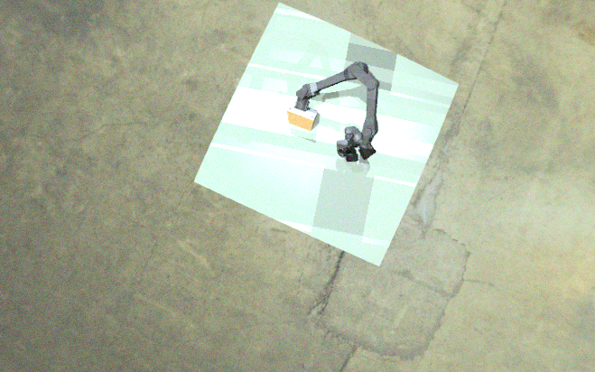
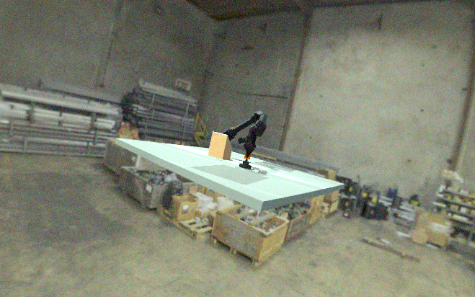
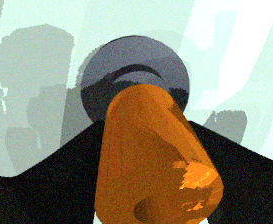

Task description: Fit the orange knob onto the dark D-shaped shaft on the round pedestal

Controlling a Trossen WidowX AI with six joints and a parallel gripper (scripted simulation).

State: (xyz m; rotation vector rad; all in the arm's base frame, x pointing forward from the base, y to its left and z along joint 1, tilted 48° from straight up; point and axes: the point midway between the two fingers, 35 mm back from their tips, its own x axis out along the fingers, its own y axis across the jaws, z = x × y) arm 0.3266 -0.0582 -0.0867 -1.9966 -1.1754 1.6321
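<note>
Now: gripper tip 20 mm below the orange knob. From my gripper tip the other things lie so: round pedestal: 40 mm below.
</note>
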